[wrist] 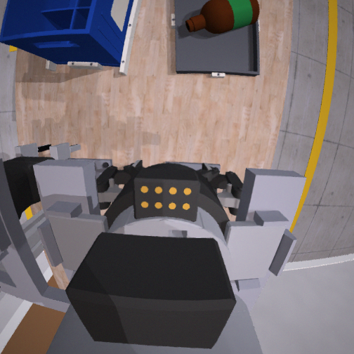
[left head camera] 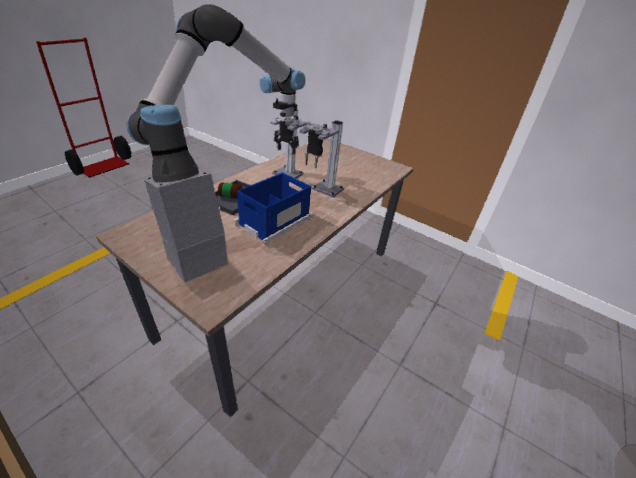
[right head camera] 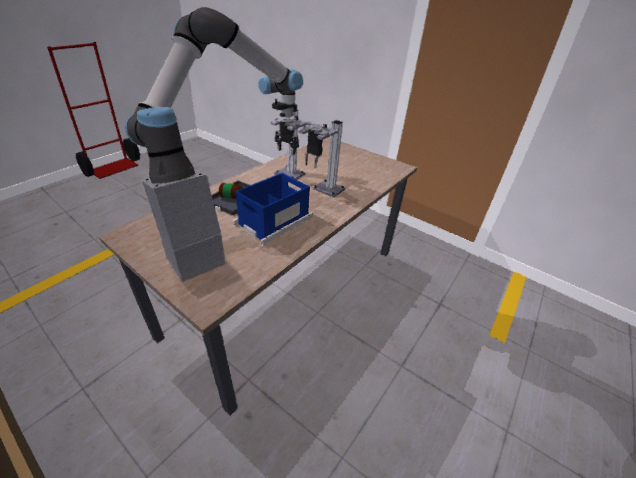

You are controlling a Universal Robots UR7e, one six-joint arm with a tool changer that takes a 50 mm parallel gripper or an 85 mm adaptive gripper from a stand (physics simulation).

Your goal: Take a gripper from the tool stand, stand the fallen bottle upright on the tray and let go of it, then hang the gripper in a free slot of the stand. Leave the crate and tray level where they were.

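Frame: origin at the arm's base, x up, y right, z ahead, level; centimetres.
Seen in the pictures: arm's base, origin of the base link: (left head camera: pixel 176 176) (right head camera: pixel 173 177).
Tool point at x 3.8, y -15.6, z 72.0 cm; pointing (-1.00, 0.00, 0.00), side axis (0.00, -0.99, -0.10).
Pixels of each thing's top centre, then the offset from my tool point to it. Level surfaces: height alone.
- brown bottle, middle of its top: (left head camera: pixel 234 184) (right head camera: pixel 234 185) dz -31.5, dx -30.3, dy -5.4 cm
- dark grey tray, middle of its top: (left head camera: pixel 234 194) (right head camera: pixel 235 194) dz -31.8, dx -35.7, dy -5.2 cm
- blue crate, middle of its top: (left head camera: pixel 275 188) (right head camera: pixel 273 188) dz -31.8, dx -20.7, dy +23.5 cm
- wooden table, its level: dx -38.2 cm
The brown bottle (left head camera: pixel 227 189) (right head camera: pixel 227 190) (wrist: pixel 235 14) with a green band lies on its side in the dark grey tray (left head camera: pixel 229 206) (right head camera: pixel 226 205) (wrist: pixel 215 60). In the wrist view its neck points left. The arm's flange is down at the tool stand (left head camera: pixel 334 159) (right head camera: pixel 334 159), right over the black adaptive gripper (left head camera: pixel 286 144) (right head camera: pixel 286 145) (wrist: pixel 170 172), which sits in its slot between two grey holders. Its fingers are spread and empty. Whether the coupling is locked cannot be told. The slimmer parallel gripper (left head camera: pixel 312 151) (right head camera: pixel 312 151) hangs in the neighbouring slot.
The blue crate (left head camera: pixel 251 215) (right head camera: pixel 250 215) (wrist: pixel 102 50) stands level beside the tray, between white edge strips (left head camera: pixel 287 230) (wrist: pixel 128 42). The stand's posts rise from the wooden table (left head camera: pixel 257 280) behind the crate. A red hand truck (left head camera: pixel 79 103) (right head camera: pixel 89 104) stands by the wall.
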